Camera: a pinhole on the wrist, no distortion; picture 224 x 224 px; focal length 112.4 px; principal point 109.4 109.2 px. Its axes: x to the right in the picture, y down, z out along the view. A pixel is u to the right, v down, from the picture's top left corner.
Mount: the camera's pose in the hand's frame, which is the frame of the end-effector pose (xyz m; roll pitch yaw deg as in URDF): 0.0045 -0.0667 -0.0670 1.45 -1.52 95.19
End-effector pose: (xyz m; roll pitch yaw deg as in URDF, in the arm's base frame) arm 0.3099 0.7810 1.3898 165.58 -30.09 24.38
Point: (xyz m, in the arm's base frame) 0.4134 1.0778 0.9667
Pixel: 49.0 124.7
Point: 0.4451 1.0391 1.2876
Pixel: 28.2 48.6
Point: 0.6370 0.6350 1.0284
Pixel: 156.8 103.9
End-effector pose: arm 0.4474 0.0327 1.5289 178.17 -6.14 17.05
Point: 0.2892 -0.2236 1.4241
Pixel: outside the picture
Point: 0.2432 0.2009 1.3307
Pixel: 45.3 198.4
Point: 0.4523 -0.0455 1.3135
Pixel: 169.1 125.5
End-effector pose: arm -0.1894 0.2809 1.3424 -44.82 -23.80 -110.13
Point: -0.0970 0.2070 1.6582
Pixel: 92.6 62.4
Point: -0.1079 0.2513 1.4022
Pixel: 171.9 93.4
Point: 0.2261 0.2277 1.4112
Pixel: 190.5 121.7
